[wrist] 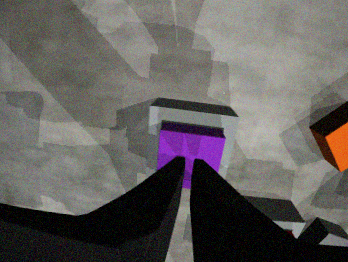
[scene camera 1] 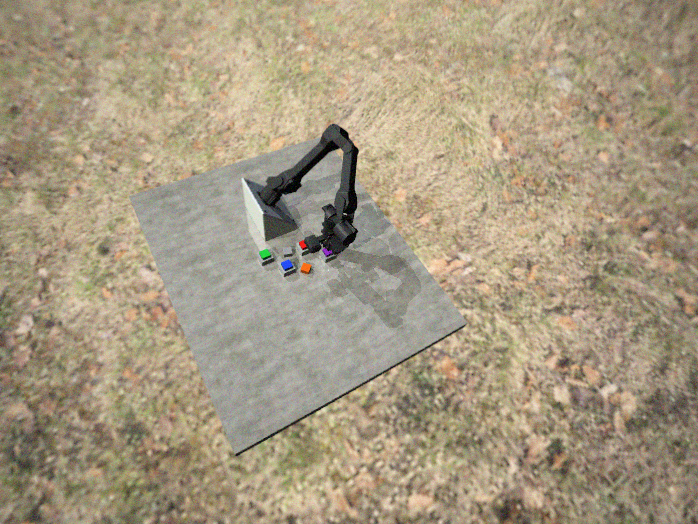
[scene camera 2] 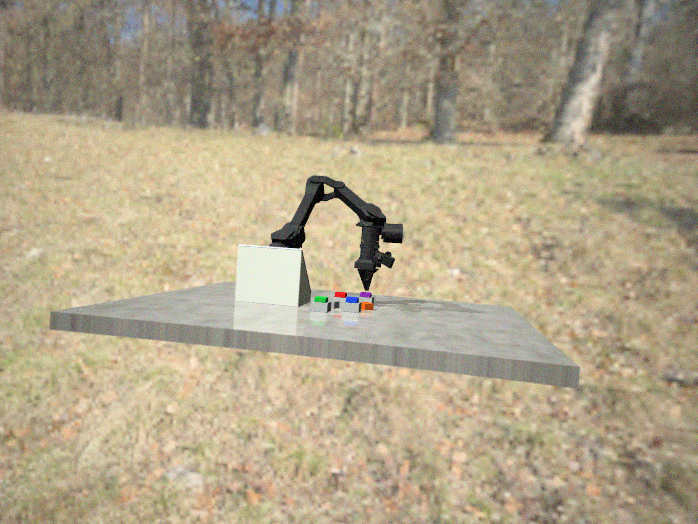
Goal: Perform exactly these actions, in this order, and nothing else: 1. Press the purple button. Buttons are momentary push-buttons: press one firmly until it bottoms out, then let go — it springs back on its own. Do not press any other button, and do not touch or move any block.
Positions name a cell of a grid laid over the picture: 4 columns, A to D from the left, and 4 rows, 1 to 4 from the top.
Labels:
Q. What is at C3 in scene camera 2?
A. My gripper.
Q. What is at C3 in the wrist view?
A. A purple button.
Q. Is my gripper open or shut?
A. Shut.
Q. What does my gripper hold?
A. Nothing.

